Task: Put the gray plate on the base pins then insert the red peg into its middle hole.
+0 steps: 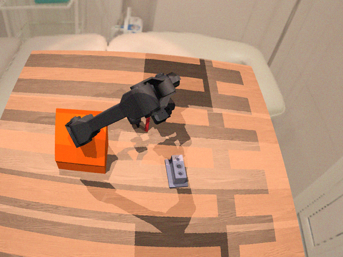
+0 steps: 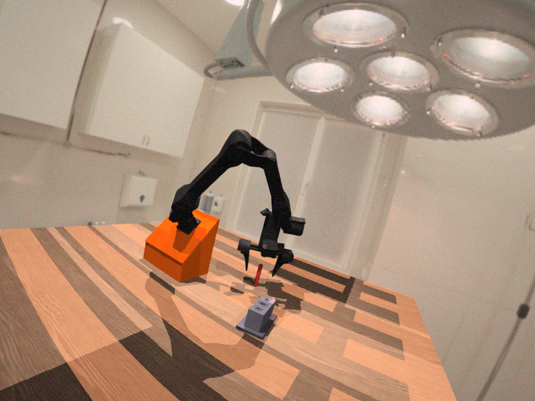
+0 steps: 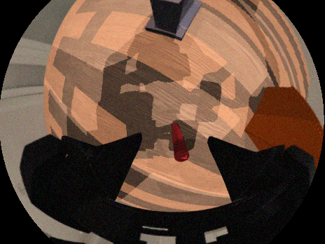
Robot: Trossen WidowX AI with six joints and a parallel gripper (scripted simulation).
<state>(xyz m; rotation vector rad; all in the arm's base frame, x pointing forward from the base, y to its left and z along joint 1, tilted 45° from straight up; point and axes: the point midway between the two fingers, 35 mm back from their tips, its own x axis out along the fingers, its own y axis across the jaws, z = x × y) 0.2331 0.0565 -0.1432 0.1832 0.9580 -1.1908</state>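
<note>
Right now the red peg is 1 cm below my gripper tip. Round my gripper tip: base (19 cm to the right, 12 cm ahead, 4 cm below); then gray plate (19 cm to the right, 12 cm ahead).
</note>
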